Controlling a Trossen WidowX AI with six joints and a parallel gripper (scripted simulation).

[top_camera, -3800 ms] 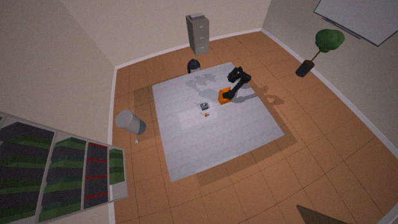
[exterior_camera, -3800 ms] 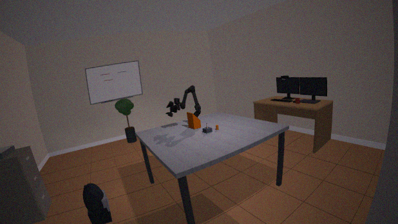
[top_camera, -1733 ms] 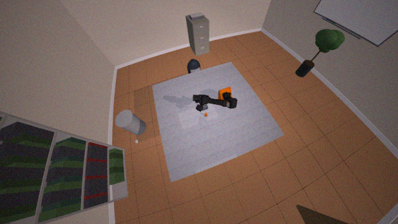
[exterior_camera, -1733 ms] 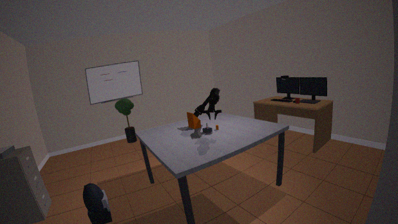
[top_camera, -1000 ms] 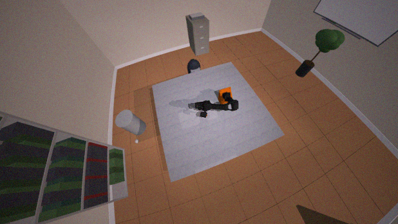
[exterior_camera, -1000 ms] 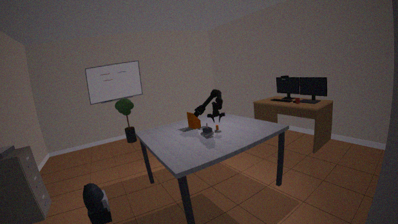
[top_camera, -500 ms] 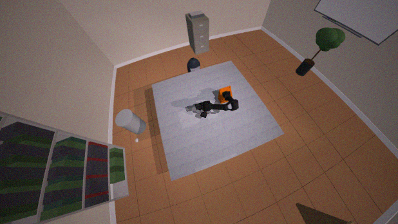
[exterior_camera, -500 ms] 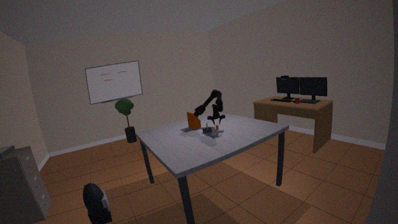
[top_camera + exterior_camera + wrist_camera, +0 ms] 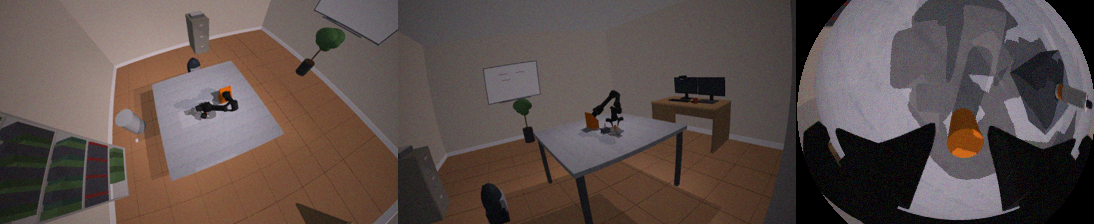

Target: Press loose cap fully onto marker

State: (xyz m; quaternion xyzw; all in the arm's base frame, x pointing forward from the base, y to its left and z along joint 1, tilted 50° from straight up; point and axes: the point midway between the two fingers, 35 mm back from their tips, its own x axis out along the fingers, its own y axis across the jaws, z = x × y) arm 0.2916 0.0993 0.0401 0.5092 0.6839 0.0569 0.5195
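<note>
Now: the orange marker cap right at my gripper tip. Round my gripper tip: holder block 30 mm behind, 110 mm to the right, 10 mm below.
</note>
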